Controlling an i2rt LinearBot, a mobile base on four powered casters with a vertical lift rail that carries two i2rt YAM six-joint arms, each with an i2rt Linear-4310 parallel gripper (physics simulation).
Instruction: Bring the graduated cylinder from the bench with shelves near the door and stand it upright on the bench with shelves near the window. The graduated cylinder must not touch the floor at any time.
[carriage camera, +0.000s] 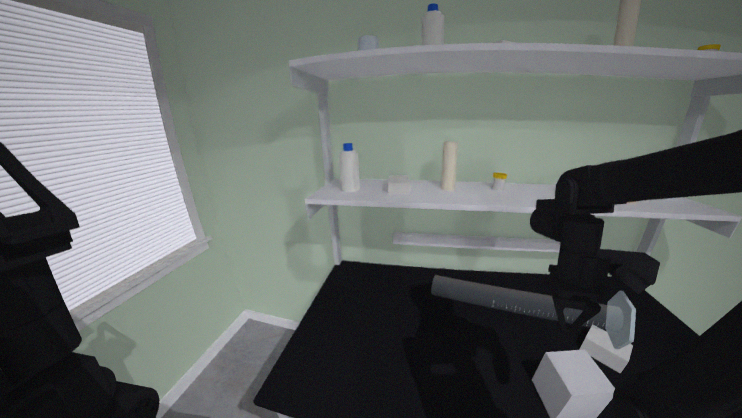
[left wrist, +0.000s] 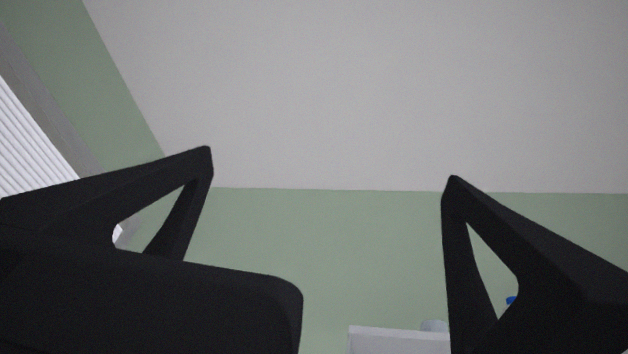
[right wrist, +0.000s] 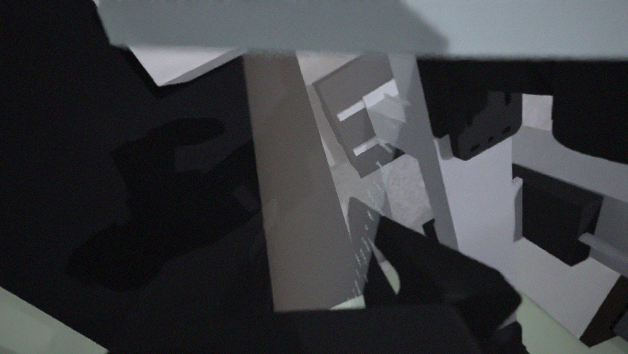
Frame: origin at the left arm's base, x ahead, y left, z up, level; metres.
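Where they show: left gripper, between the fingertips: (left wrist: 326, 173); right gripper, between the fingertips: (carriage camera: 563, 327) (right wrist: 313, 206); left arm's base, origin of its link: (right wrist: 504, 346).
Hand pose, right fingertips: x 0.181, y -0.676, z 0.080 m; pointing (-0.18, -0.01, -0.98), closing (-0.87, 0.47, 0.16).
Things, the pixels of their top centre, and the offset from my right fingertips. "*": a spot on its surface instead. Level surfaces: height alone.
- black bench, height of its surface: 0.363 m down
- white cube, centre of its top: (right wrist: 166, 10) (carriage camera: 579, 370) 0.171 m right, 0.044 m ahead, 0.233 m down
- smaller white box, centre of its top: (carriage camera: 609, 341) 0.411 m right, 0.160 m ahead, 0.305 m down
- lower shelf, height of its surface: 0.094 m up
- window, a spot on its surface: (carriage camera: 93, 135) * 1.568 m left, 0.567 m ahead, 0.404 m up
The graduated cylinder (carriage camera: 467, 291) (right wrist: 292, 235) is a long clear tube with a pale hexagonal base. In the carriage view it lies nearly level above the black bench (carriage camera: 332, 337) by the window, open end to the left, base to the right. My right gripper (carriage camera: 569, 322) (right wrist: 313, 206) is shut on the tube near the base. The left finger's outline is lost against the dark bench in the right wrist view. The gap between cylinder and bench top is hard to judge. My left gripper (left wrist: 326, 173) is open and empty, raised at the left, with wall and ceiling behind it.
A white cube (carriage camera: 573, 381) and a smaller white box (carriage camera: 604, 350) stand on the bench near the cylinder's base. Above the back of the bench are a lower shelf (carriage camera: 363, 199) and an upper shelf (carriage camera: 467, 62) with bottles and jars. The window (carriage camera: 93, 135) is at the left.
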